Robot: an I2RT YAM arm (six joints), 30 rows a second.
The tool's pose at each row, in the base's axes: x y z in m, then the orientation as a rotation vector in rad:
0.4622 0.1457 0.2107 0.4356 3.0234 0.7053
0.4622 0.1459 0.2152 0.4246 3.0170 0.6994
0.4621 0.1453 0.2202 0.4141 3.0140 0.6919
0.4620 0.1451 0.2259 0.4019 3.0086 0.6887
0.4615 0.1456 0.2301 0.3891 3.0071 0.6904
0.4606 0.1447 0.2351 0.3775 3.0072 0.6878
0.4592 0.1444 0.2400 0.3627 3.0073 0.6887
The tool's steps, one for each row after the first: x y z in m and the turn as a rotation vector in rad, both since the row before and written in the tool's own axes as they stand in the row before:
0.0003 0.0021 -0.0040 0.0014 -0.0076 -0.0083
0.0002 0.0016 -0.0048 0.0033 -0.0049 -0.0076
0.0003 0.0023 -0.0052 0.0001 -0.0058 -0.0088
0.0007 0.0021 -0.0036 -0.0017 -0.0006 -0.0084
0.0008 0.0012 -0.0050 0.0013 -0.0004 -0.0077
0.0014 0.0015 -0.0047 -0.0009 0.0008 -0.0095

